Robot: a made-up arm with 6 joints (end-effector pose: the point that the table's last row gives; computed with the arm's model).
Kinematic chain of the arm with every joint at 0, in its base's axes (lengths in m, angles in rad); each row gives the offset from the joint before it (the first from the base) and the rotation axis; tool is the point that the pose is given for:
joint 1: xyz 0 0 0.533 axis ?
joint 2: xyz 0 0 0 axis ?
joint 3: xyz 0 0 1.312 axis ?
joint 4: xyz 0 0 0 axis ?
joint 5: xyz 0.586 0 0 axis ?
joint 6: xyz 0 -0.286 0 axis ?
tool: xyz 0 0 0
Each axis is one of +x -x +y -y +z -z.
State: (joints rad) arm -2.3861 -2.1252 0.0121 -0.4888 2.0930 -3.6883
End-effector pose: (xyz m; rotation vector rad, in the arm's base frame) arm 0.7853 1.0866 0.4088 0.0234 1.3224 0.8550
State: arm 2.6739 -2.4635 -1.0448 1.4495 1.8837 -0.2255
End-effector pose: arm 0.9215 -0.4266 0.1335 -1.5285 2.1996 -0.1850
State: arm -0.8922 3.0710 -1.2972 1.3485 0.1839 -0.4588
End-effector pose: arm -0.2800 0.2467 -0.3182 -1.6180 -1.4948 -1.2844
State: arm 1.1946 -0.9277 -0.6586 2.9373 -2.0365 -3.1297
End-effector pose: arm -0.4443 -0.3626 1.5315 1.4354 -1.8278 0.4023
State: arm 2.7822 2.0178 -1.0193 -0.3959 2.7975 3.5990
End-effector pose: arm -0.4584 0.4541 0.0144 0.4974 2.4869 1.0615
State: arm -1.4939 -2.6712 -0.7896 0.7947 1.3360 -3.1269
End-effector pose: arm -0.2741 0.9499 -0.1410 -0.2136 -0.1155 0.8748
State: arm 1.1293 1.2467 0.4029 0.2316 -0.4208 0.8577
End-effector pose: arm 0.9705 1.4020 0.5566 -1.6156 0.5212 1.4689
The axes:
joint 1: +z
joint 2: +y
joint 3: -y
joint 4: -x
joint 5: -y
joint 6: -x

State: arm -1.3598 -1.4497 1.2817 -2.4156 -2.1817 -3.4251
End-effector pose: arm -0.1603 1.7697 1.0993 1.7193 0.4515 -0.9824
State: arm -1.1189 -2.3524 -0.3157 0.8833 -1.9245 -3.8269
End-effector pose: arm -0.7711 1.1730 0.0331 -1.2892 1.9116 -1.0582
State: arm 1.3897 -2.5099 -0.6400 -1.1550 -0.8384 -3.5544
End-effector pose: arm -0.0120 -0.7068 0.1113 -0.3584 -2.3038 -0.1461
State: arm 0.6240 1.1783 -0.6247 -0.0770 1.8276 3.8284
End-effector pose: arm 1.0236 0.3856 0.4696 2.3671 0.6554 0.2748
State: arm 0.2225 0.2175 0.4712 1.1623 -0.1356 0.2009
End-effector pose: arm 0.7902 0.0623 2.2152 -1.3196 -0.2309 -0.0512
